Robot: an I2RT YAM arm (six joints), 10 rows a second.
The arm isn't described. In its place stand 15 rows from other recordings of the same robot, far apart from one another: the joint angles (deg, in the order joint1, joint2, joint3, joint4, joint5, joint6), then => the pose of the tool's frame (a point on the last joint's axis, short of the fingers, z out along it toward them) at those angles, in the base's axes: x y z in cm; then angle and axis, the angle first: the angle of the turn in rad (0 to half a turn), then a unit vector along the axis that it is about.
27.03, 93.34, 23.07, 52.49, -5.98, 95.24 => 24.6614, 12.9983, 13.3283, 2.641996, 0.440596, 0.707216, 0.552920
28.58, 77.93, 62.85, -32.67, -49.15, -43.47 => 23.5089, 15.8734, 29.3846, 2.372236, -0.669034, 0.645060, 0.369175
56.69, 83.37, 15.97, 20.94, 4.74, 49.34 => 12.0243, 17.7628, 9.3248, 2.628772, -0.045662, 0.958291, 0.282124
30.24, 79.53, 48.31, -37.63, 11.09, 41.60 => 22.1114, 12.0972, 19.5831, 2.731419, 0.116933, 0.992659, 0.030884
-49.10, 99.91, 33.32, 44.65, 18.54, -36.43 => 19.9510, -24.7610, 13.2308, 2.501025, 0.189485, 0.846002, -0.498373
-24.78, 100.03, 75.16, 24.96, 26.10, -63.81 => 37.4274, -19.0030, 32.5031, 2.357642, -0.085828, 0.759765, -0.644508
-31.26, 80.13, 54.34, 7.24, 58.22, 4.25 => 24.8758, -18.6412, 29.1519, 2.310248, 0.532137, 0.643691, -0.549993
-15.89, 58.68, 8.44, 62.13, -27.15, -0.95 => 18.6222, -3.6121, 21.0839, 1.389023, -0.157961, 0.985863, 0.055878
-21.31, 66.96, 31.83, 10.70, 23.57, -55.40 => 22.6484, -10.3628, 22.0433, 2.513047, -0.142479, 0.861447, -0.487451
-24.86, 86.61, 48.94, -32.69, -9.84, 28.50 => 24.9032, -10.8680, 17.2080, 2.805705, 0.433832, 0.896372, 0.091145
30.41, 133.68, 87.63, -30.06, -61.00, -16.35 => 36.1523, 24.8293, 8.1093, 3.058087, -0.396085, 0.761391, 0.513225
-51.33, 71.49, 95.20, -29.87, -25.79, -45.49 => 16.3191, -17.9126, 50.5915, 1.961293, -0.134744, 0.880977, -0.453567
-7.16, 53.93, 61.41, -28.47, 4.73, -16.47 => 19.9940, -2.8075, 37.9060, 1.983941, -0.051992, 0.982619, -0.178202
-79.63, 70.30, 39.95, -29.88, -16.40, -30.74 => 5.0649, -22.0939, 19.6156, 2.619007, 0.375227, 0.917107, -0.134613
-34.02, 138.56, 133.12, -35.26, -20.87, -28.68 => 46.1974, -29.6539, 25.4782, 2.239437, -0.037579, 0.996013, -0.080911
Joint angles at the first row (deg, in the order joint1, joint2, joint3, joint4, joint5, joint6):
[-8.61, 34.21, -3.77, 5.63, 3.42, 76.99]
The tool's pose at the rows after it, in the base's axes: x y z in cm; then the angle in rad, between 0 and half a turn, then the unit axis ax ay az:
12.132, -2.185, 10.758, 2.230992, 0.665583, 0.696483, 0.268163
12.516, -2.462, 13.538, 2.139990, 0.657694, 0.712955, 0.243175
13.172, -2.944, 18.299, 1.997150, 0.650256, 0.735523, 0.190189
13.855, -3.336, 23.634, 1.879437, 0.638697, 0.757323, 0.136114
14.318, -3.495, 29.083, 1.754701, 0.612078, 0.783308, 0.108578
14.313, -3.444, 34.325, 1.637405, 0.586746, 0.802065, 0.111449
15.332, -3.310, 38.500, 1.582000, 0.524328, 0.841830, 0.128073
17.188, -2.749, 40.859, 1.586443, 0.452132, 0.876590, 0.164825
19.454, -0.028, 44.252, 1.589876, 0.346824, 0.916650, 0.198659
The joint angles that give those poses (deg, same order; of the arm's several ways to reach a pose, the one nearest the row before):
[-8.62, 28.84, -3.08, 1.94, 5.53, 75.59]
[-8.62, 25.31, 2.09, -3.75, 9.04, 71.22]
[-8.62, 25.66, 10.96, -7.37, 15.27, 64.02]
[-8.61, 28.82, 21.33, -9.84, 20.11, 56.81]
[-8.61, 31.89, 31.26, -9.84, 21.62, 49.34]
[-8.62, 34.53, 40.76, -9.49, 20.75, 44.14]
[-8.61, 39.89, 49.88, -9.67, 15.92, 39.21]
[-6.87, 45.69, 56.49, -10.11, 10.91, 36.66]
[1.96, 53.07, 66.59, -12.29, 11.24, 31.93]

